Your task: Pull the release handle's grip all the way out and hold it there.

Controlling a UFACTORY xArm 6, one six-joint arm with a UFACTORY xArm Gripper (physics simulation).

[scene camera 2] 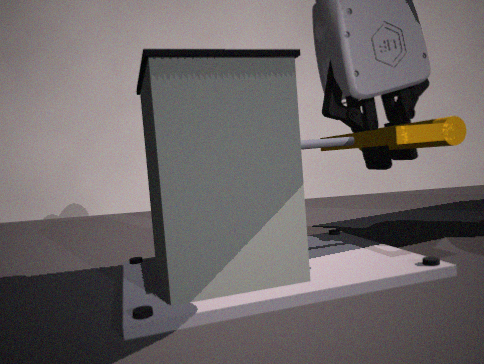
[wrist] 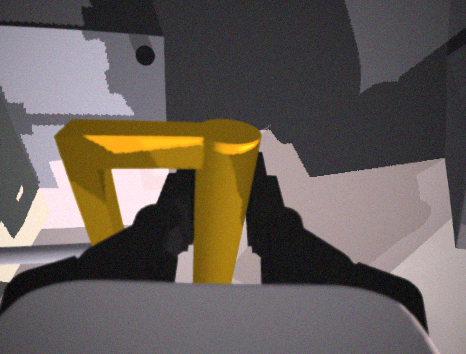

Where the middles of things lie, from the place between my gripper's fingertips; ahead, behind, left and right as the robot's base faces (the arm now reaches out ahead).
Scene:
The pale base plate (scene camera 2: 341, 265) is 13 cm ahead of my hand, 8 cm to the left of it and 8 cm below it.

